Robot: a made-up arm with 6 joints.
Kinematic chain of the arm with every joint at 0, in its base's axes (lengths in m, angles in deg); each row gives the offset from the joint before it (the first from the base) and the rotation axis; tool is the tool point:
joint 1: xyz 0 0 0.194 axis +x
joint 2: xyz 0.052 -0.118 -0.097 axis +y
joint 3: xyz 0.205 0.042 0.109 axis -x
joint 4: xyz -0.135 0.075 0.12 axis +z
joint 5: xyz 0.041 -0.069 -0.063 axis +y
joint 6: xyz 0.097 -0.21 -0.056 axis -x
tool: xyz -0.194 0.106 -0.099
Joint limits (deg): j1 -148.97..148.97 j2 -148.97..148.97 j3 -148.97..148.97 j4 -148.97..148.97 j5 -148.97..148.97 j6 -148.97..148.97
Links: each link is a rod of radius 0.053 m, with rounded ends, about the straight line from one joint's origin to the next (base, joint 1, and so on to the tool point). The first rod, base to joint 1, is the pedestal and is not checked.
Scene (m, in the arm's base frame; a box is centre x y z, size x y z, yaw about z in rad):
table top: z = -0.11
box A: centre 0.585 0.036 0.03 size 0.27 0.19 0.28 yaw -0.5
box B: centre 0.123 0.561 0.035 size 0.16 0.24 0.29 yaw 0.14
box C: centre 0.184 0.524 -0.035 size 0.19 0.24 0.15 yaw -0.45
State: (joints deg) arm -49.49 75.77 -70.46 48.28 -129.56 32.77
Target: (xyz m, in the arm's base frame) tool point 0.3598 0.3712 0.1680
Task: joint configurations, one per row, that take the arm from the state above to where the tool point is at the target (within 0.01 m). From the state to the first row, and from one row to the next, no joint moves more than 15 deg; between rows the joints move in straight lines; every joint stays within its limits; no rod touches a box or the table.
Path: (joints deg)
1: -55.05 64.37 -70.32 56.22 -130.79 35.10
2: -60.61 52.96 -70.18 64.16 -132.02 37.43
3: -66.17 41.56 -70.03 72.10 -133.24 39.76
4: -71.73 30.16 -69.89 80.04 -134.47 42.10
5: -76.64 18.01 -62.20 92.98 -129.85 42.99
6: -81.55 5.85 -54.51 105.92 -125.22 43.89

